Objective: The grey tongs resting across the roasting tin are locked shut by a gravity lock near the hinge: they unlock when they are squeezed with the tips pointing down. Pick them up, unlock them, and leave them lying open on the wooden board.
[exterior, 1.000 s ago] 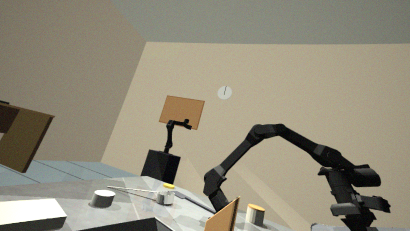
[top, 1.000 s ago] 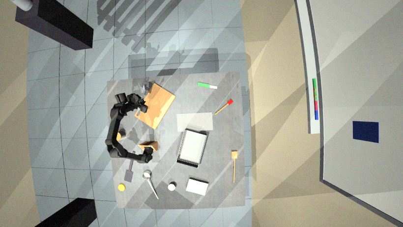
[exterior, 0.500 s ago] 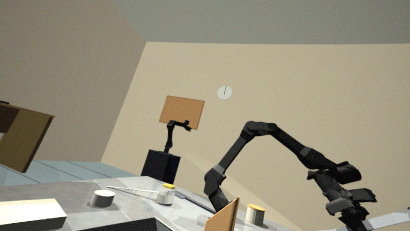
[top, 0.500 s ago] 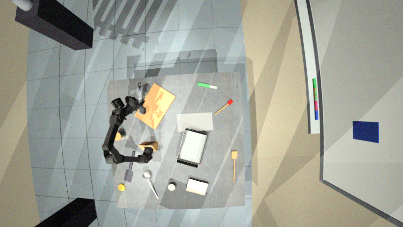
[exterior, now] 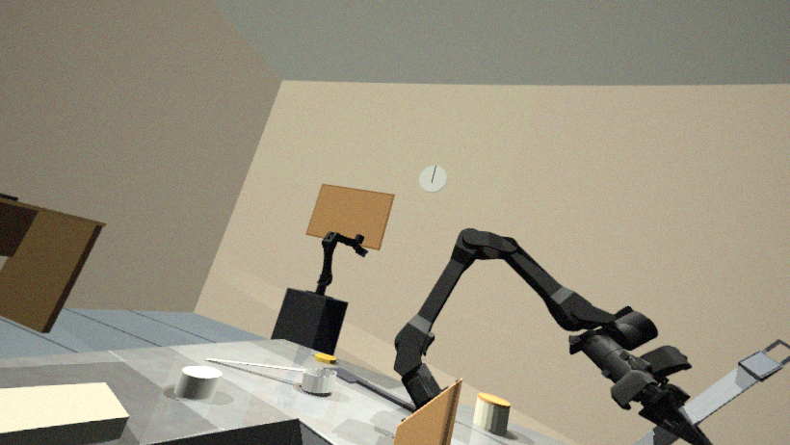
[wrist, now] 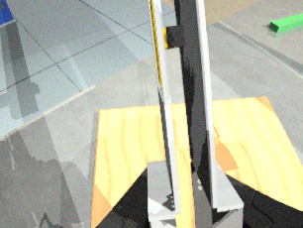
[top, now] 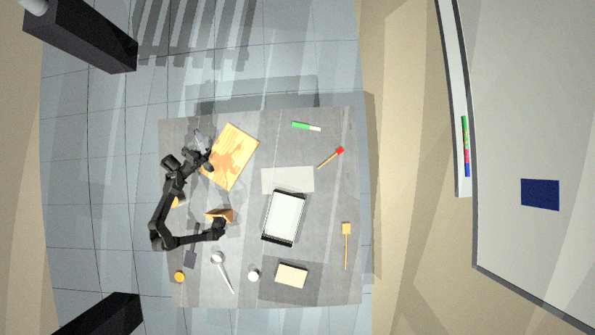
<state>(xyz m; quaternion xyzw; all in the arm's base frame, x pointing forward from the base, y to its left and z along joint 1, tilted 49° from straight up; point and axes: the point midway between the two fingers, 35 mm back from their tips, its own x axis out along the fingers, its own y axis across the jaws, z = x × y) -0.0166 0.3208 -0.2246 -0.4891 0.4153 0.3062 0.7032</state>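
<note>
Right now the wooden board is 150 mm below my gripper tip, 30 mm to the right of it and 30 mm ahead of it. Also, from my gripper tip: white box: 790 mm to the right, 410 mm ahead, 150 mm below; then roasting tin: 420 mm to the right, 370 mm ahead, 130 mm below; then dark spatula: 630 mm to the right, 240 mm behind, 160 mm below.
</note>
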